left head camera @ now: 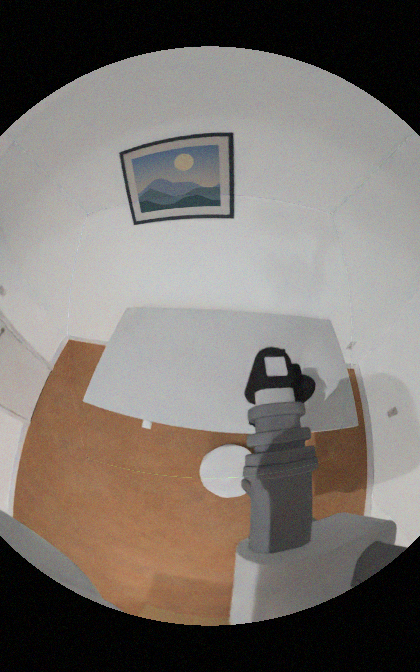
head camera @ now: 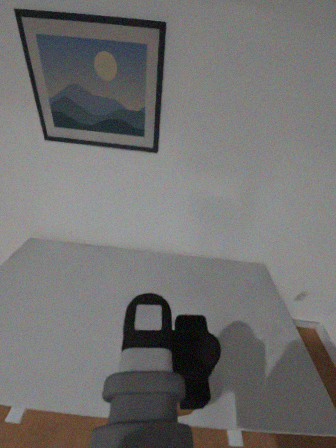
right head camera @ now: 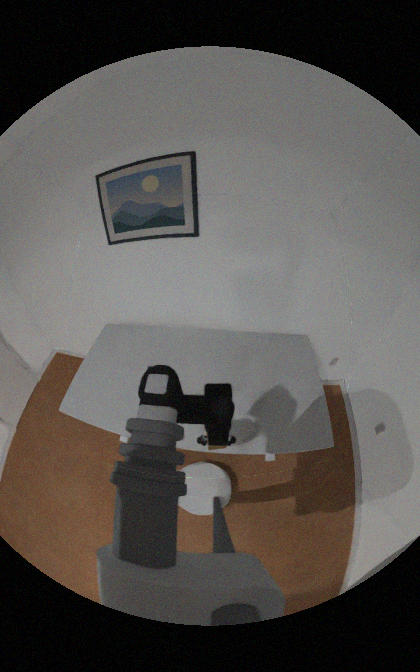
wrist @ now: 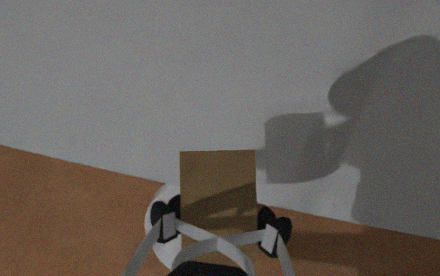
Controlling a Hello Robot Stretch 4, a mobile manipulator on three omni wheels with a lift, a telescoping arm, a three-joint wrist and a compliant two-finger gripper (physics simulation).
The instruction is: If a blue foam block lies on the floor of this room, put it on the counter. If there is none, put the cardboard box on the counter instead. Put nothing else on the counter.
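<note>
My gripper (right head camera: 216,441) (wrist: 221,216) is shut on the tan cardboard box (head camera: 185,412) (right head camera: 217,447) (wrist: 217,175), with a dark fingertip pressed on each side. In the wrist view the box's far end overlaps the pale grey counter (head camera: 75,310) (left head camera: 175,360) (right head camera: 150,345) (wrist: 100,75), and its near part overlaps the floor. It is held raised around the counter's front edge; its exact height is hard to tell. In the head view the wrist hides most of it. A blue foam block does not show in these views.
A round white object (left head camera: 225,470) (right head camera: 200,487) (wrist: 170,255) is in front of the counter, partly behind the arm (left head camera: 285,510) (right head camera: 147,525). A framed picture (head camera: 100,85) (left head camera: 177,180) (right head camera: 147,200) hangs on the wall behind. The arm's shadow falls on the counter's right side.
</note>
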